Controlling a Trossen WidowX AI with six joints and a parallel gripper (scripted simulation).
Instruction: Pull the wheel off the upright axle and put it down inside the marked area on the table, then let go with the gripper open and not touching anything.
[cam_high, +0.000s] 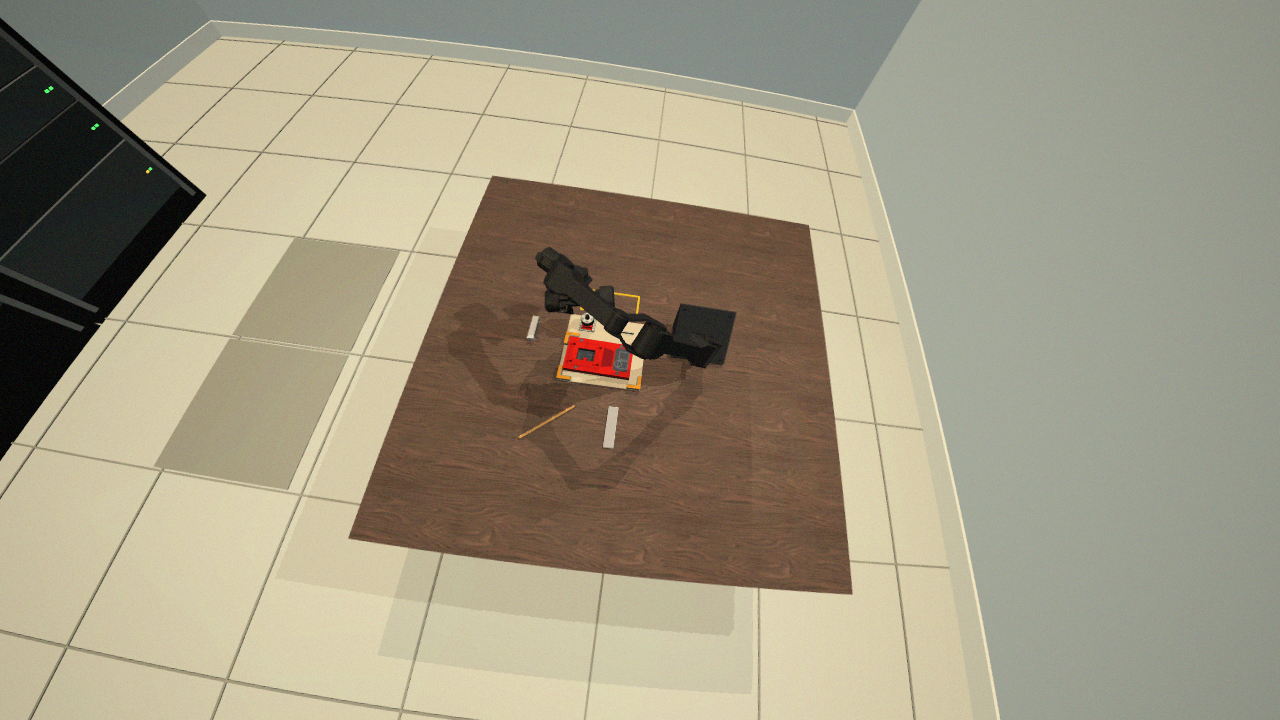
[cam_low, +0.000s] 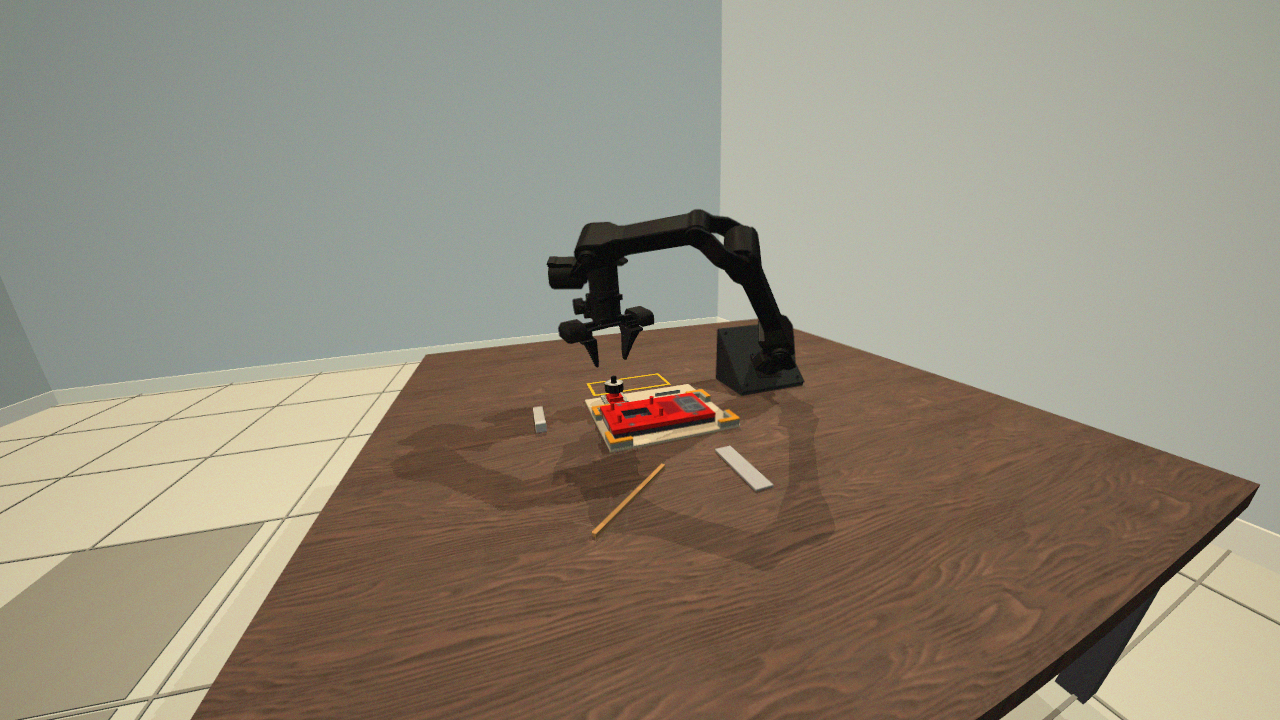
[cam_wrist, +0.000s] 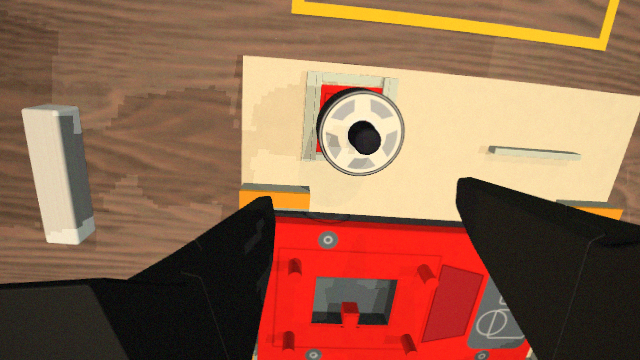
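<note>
Now: gripper tip 60 mm above the wheel, 10 mm to the left of it and 10 mm past it. The rest, counted from my gripper tip: black axle (60 mm below, 10 mm to the right, 10 mm behind); flat grey strip (300 mm to the left, 140 mm behind, 90 mm below); thin wooden stick (320 mm to the left, 90 mm below, 40 mm ahead).
</note>
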